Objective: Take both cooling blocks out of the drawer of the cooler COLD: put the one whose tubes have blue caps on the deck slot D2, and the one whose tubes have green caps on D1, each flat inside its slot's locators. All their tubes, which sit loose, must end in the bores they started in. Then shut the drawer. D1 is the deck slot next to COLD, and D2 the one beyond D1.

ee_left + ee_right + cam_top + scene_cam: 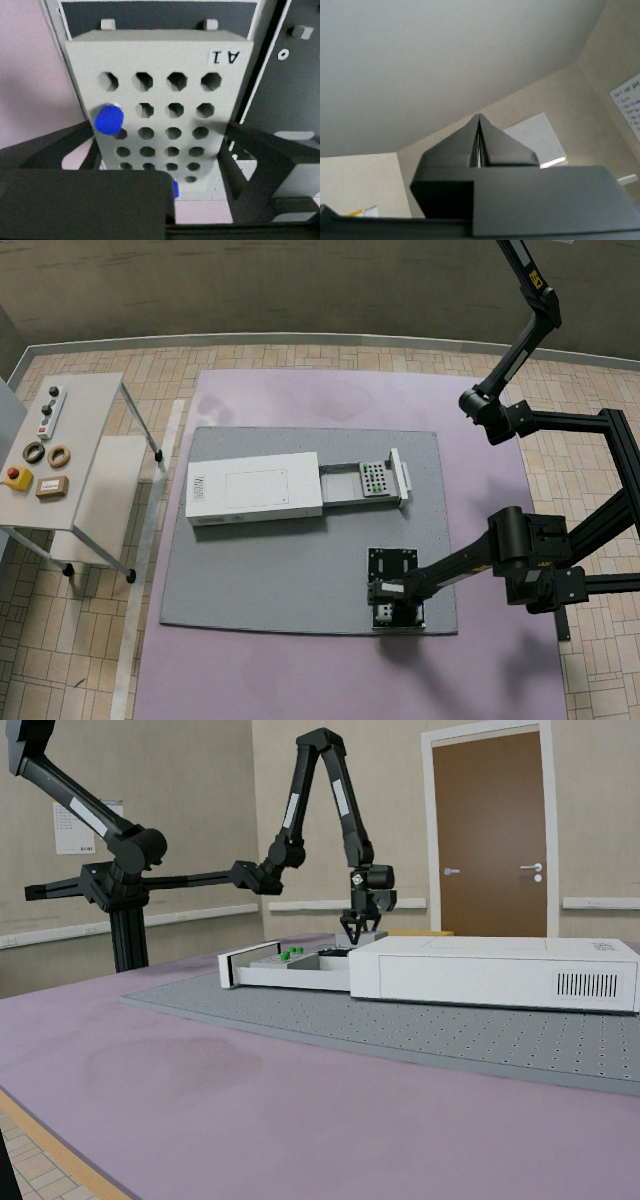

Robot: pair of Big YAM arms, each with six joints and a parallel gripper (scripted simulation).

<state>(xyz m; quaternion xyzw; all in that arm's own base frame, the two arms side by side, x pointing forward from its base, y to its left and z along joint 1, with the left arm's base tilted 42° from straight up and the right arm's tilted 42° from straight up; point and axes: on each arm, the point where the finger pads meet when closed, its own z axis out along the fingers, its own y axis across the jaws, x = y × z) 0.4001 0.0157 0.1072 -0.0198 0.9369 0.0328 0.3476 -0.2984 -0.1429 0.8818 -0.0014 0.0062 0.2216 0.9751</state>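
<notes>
Right now my left hand is 2 cm above the deck slot D2. From my left hand the other things lie so: deck slot D1: 14 cm to the right, 2 cm below; white cooler: 26 cm ahead, 42 cm to the right, 1 cm above.
</notes>
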